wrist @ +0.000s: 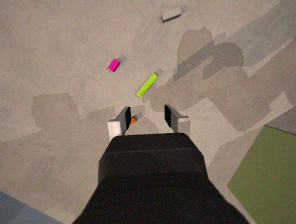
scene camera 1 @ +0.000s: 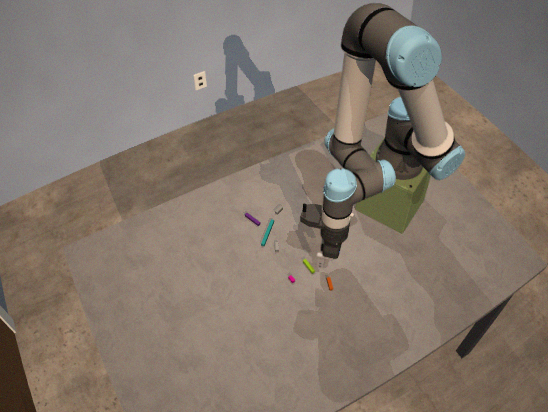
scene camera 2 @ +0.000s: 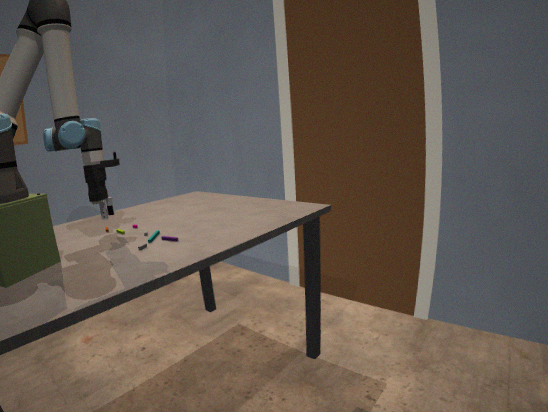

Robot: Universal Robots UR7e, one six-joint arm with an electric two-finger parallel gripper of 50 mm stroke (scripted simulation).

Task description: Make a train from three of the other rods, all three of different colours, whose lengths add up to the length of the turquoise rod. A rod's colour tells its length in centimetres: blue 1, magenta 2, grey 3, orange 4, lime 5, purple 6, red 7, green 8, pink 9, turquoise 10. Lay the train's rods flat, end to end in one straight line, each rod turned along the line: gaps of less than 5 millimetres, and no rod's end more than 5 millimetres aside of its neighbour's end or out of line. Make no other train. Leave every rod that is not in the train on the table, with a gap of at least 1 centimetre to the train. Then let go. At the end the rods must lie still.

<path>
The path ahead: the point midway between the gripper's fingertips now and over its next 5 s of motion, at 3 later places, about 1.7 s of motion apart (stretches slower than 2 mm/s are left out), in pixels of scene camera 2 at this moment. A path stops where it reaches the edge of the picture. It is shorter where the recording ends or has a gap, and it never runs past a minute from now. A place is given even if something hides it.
The gripper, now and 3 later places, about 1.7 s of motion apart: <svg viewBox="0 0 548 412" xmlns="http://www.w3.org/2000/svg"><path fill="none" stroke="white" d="M108 216L138 219L144 218L133 209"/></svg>
</path>
